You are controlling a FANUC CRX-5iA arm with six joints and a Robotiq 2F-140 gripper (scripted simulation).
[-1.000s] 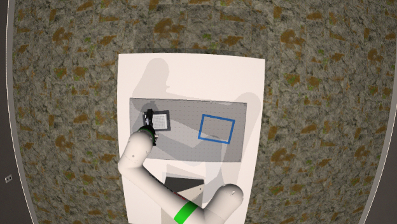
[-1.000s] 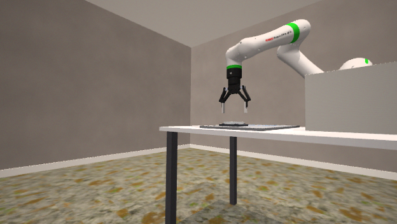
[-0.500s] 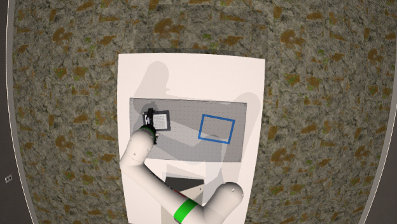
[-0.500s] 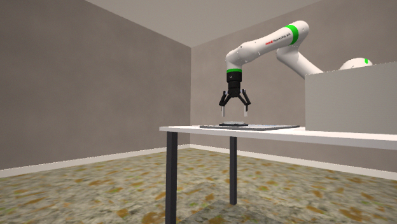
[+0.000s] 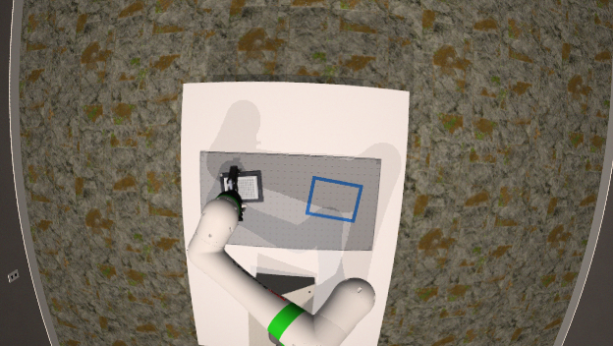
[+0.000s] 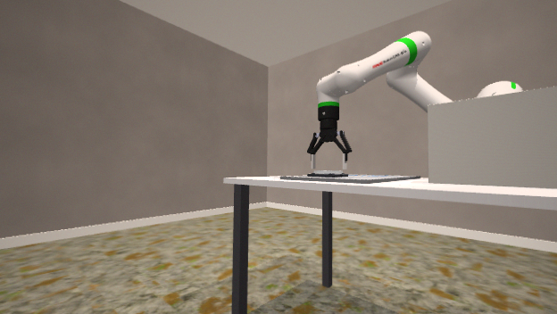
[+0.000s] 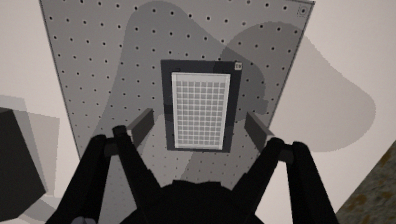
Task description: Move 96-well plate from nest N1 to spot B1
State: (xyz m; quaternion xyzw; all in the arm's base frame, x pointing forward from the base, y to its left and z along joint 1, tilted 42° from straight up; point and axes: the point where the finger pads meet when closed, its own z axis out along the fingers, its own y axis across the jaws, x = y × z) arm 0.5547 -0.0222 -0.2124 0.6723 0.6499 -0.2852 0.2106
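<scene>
The white 96-well plate lies 30 mm below my hand. From my hand the other things lie so: dark plate nest N1: 40 mm below.
</scene>
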